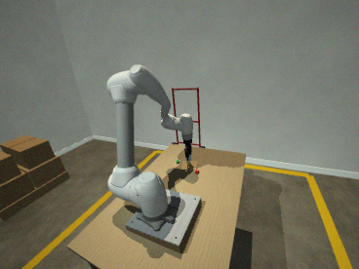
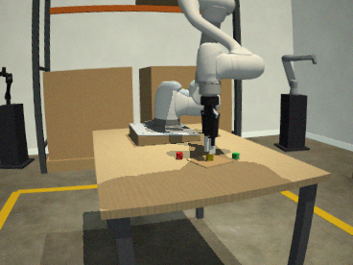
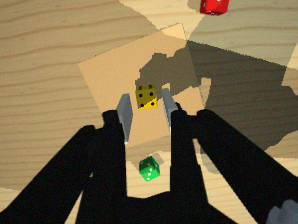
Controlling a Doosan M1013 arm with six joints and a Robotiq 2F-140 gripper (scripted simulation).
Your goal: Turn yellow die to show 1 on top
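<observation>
My gripper is now 5 cm above the yellow die. From my hand the other things lie so: green die (2 cm behind, 12 cm to the left, 6 cm below); tan mat (7 cm below); red die (6 cm behind, 12 cm to the right, 6 cm below).
</observation>
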